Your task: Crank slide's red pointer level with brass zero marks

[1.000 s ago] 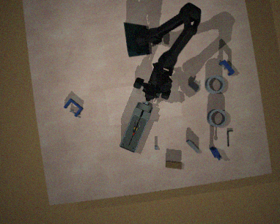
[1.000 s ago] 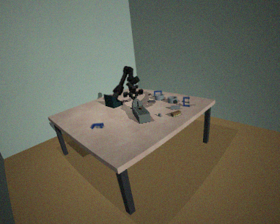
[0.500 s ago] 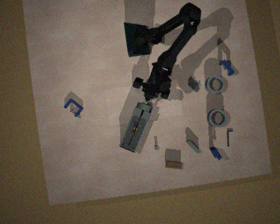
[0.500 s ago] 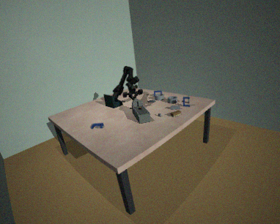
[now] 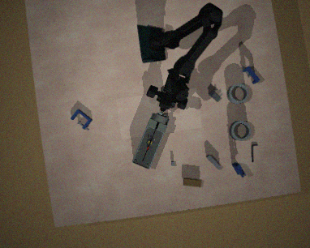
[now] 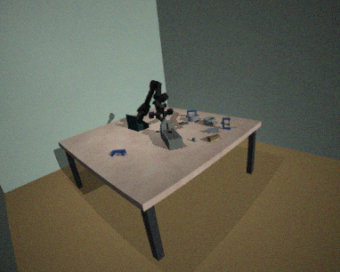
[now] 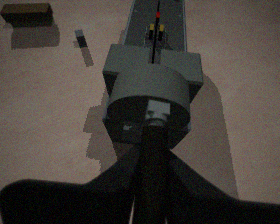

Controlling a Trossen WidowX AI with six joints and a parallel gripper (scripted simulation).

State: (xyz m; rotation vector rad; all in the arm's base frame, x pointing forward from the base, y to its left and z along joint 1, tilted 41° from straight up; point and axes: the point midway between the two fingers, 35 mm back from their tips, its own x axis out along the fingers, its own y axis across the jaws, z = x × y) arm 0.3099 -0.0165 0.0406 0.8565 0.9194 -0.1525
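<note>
Now: the dark handle 2 cm behind my gripper tip, 1 cm to the left of it and 2 cm above it. From my gripper tip the other things lie so: small grey cube (27 cm ahead, 2 cm to the left, 8 cm below); red pointer (17 cm ahead, 9 cm to the right, 1 cm below); grey bar (29 cm ahead, 23 cm to the left, 8 cm below).
</note>
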